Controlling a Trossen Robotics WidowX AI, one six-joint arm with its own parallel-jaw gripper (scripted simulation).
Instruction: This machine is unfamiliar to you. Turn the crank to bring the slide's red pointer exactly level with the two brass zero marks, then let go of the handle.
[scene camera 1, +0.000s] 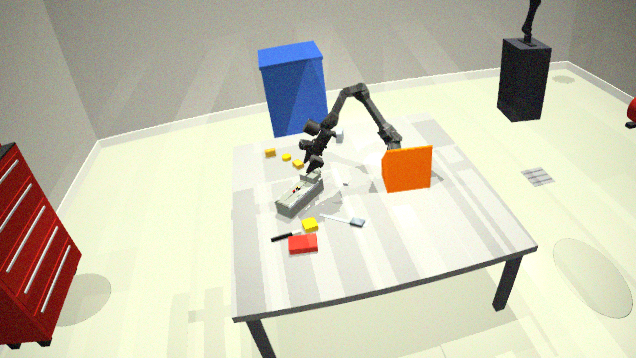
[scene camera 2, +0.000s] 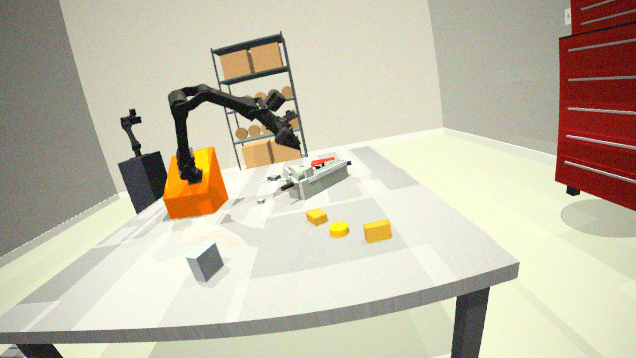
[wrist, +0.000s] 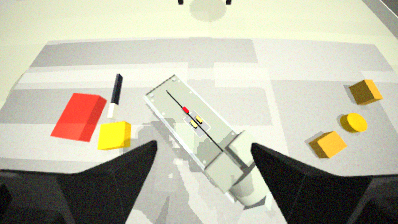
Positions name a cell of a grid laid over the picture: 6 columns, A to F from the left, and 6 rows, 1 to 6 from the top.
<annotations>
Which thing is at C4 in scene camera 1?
A grey slide machine.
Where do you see a grey cube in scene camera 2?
At B5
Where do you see a yellow block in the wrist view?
B4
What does my gripper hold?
Nothing.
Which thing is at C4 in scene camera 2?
A grey slide machine.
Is my gripper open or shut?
Open.
</annotations>
